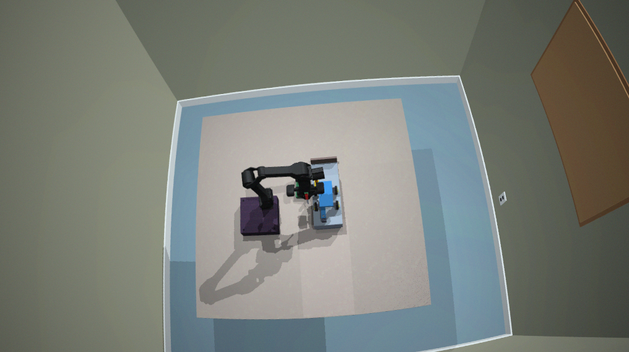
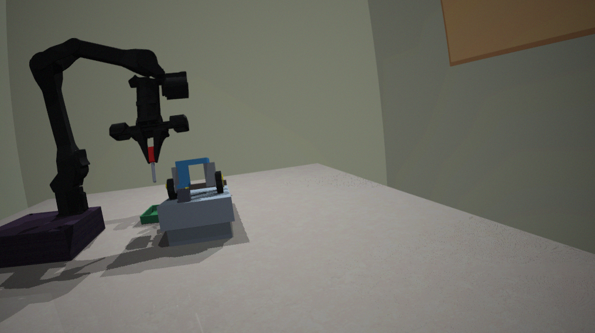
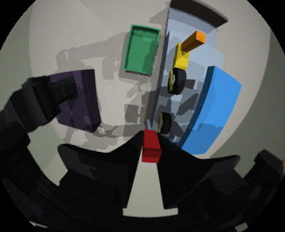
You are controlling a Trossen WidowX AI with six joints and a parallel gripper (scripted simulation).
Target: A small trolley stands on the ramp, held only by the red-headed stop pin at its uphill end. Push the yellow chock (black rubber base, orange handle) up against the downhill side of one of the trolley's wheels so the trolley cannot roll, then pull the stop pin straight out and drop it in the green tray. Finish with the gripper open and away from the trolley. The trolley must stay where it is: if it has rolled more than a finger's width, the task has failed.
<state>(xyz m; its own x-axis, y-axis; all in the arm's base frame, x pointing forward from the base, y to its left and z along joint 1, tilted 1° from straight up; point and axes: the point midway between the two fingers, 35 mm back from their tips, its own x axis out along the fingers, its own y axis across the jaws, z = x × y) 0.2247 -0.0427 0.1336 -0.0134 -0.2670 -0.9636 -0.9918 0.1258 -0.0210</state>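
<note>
The green tray is 170 mm below my gripper tip, 130 mm to the left of it and 20 mm behind it. Also, from my gripper tip: blue trolley: 100 mm ahead, 50 mm below, 10 mm to the left; then yellow chock: 100 mm to the left, 80 mm below, 60 mm ahead; then red-headed stop pin: right at my gripper tip.
</note>
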